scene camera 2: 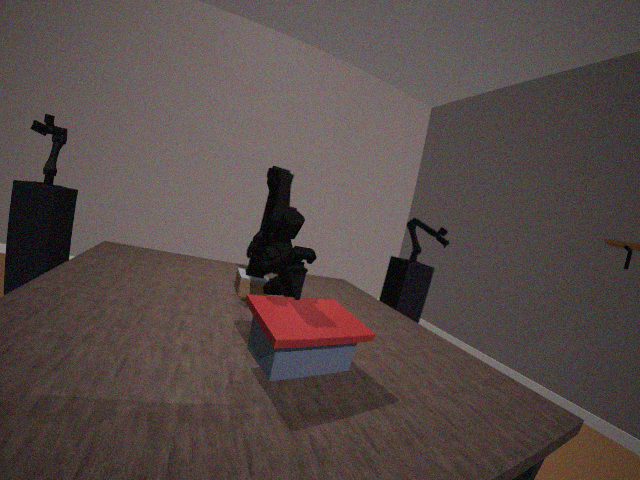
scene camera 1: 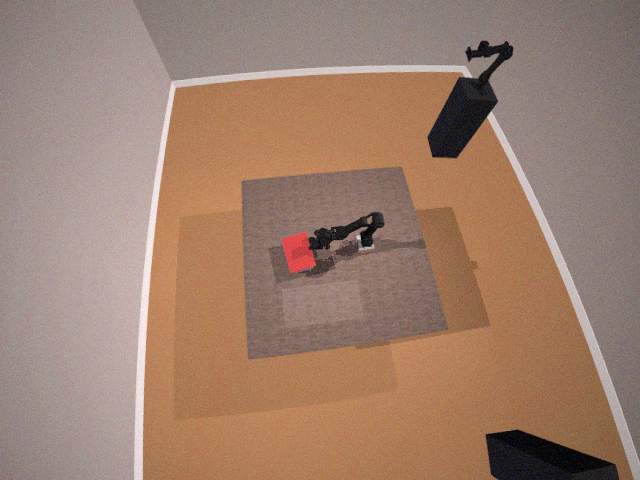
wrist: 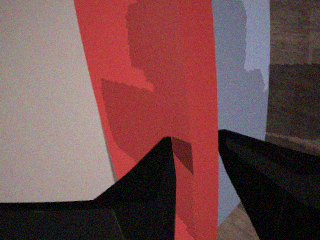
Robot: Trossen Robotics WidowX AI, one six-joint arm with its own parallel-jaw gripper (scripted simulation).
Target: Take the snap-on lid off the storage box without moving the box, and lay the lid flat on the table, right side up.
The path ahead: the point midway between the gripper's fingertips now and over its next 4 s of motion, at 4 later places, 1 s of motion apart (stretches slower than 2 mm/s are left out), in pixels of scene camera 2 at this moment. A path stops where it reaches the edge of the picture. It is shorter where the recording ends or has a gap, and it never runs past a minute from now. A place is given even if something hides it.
The gripper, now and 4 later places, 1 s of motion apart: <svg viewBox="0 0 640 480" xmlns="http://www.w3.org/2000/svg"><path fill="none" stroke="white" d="M295 302L297 293L302 280L306 264L310 255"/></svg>
